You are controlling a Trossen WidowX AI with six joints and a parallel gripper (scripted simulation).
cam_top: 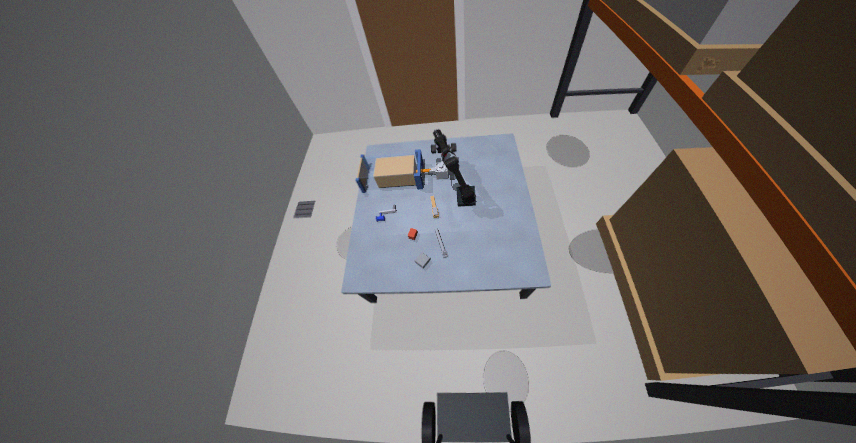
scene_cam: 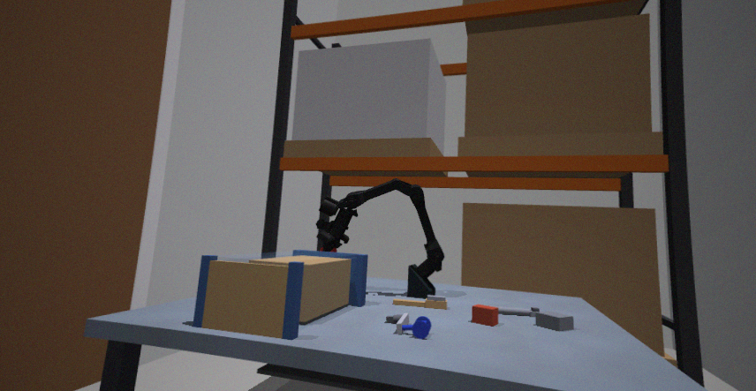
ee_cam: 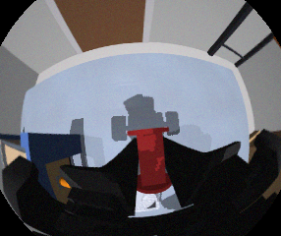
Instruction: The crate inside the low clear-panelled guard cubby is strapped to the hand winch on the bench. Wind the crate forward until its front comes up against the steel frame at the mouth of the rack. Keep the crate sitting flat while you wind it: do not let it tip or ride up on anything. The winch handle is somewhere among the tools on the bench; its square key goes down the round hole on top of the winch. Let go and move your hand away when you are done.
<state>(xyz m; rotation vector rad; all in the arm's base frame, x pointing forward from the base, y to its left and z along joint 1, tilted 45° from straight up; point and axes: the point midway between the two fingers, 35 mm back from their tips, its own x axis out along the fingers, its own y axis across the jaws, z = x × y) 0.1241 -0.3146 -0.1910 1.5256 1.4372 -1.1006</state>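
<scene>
The winch handle is 1 cm ahead of my gripper tip, 5 cm to the left of it and 3 cm below it. The rest, counted from my gripper tip: blue frame 20 cm ahead, 10 cm to the left, 3 cm below; red knob 2 cm to the left; grey winch 2 cm ahead, 10 cm to the left, 10 cm below.
</scene>
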